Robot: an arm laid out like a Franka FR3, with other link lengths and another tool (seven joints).
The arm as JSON. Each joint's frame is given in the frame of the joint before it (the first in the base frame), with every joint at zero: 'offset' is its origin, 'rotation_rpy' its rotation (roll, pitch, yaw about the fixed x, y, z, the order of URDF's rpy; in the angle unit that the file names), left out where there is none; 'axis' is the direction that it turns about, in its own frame. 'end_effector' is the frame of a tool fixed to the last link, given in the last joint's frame.
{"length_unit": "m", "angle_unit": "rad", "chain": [
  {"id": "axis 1", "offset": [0.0, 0.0, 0.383], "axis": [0.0, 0.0, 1.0]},
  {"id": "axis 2", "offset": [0.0, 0.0, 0.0], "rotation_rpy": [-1.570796, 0.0, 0.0], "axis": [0.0, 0.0, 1.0]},
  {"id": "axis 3", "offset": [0.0, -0.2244, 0.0], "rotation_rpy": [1.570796, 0.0, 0.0], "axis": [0.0, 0.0, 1.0]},
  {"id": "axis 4", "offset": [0.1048, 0.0, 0.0], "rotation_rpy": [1.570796, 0.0, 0.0], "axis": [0.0, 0.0, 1.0]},
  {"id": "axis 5", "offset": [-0.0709, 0.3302, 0.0], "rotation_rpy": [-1.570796, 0.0, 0.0], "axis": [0.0, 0.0, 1.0]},
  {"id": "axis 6", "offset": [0.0, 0.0, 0.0], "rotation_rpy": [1.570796, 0.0, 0.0], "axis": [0.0, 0.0, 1.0]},
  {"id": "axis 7", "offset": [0.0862, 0.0, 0.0], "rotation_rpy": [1.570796, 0.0, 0.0], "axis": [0.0, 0.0, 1.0]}
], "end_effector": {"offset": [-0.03, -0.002, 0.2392], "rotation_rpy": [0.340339, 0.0, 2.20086]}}
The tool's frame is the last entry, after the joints.
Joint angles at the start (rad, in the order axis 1, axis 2, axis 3, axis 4, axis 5, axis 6, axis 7): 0.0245 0.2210 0.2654 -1.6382 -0.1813 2.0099 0.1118
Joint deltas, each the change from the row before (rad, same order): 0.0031 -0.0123 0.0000 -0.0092 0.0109 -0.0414 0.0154; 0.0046 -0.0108 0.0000 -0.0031 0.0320 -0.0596 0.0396; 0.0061 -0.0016 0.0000 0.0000 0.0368 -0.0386 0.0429; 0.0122 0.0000 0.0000 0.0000 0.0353 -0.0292 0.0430; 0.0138 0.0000 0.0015 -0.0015 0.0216 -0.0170 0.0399; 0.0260 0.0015 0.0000 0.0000 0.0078 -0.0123 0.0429; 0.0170 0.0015 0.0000 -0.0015 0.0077 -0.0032 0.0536; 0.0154 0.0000 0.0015 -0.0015 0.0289 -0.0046 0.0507; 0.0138 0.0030 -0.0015 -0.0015 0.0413 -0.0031 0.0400; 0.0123 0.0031 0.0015 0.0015 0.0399 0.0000 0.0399; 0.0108 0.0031 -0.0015 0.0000 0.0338 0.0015 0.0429; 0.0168 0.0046 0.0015 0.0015 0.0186 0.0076 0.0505; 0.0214 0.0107 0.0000 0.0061 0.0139 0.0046 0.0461
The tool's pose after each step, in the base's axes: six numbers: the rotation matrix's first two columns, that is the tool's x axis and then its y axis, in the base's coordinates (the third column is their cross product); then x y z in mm. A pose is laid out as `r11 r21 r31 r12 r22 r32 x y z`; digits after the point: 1 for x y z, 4 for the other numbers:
-0.4044 -0.9146 -0.0011 -0.8018 0.3551 -0.4805 553.6 137.6 329.0
-0.4484 -0.8938 0.0096 -0.8085 0.4009 -0.4308 537.6 142.3 328.5
-0.4912 -0.8710 0.0087 -0.8055 0.4504 -0.3851 525.7 151.1 326.4
-0.5262 -0.8503 0.0070 -0.7998 0.4921 -0.3439 514.9 163.6 324.7
-0.5516 -0.8341 0.0085 -0.7924 0.5207 -0.3177 506.6 175.6 323.4
-0.5670 -0.8236 0.0161 -0.7874 0.5361 -0.3044 498.4 190.5 322.0
-0.5981 -0.8012 0.0189 -0.7688 0.5669 -0.2958 493.4 201.7 320.7
-0.6304 -0.7761 0.0129 -0.7495 0.6043 -0.2703 486.4 216.9 320.6
-0.6597 -0.7515 0.0051 -0.7317 0.6407 -0.2324 479.3 232.0 319.6
-0.6870 -0.7266 -0.0045 -0.7118 0.6743 -0.1966 473.3 247.9 320.3
-0.7175 -0.6965 -0.0078 -0.6860 0.7086 -0.1654 468.8 260.4 320.5
-0.7436 -0.6686 -0.0088 -0.6602 0.7363 -0.1485 464.7 274.8 320.4
-0.7628 -0.6467 -0.0039 -0.6405 0.7563 -0.1331 459.8 289.6 318.5

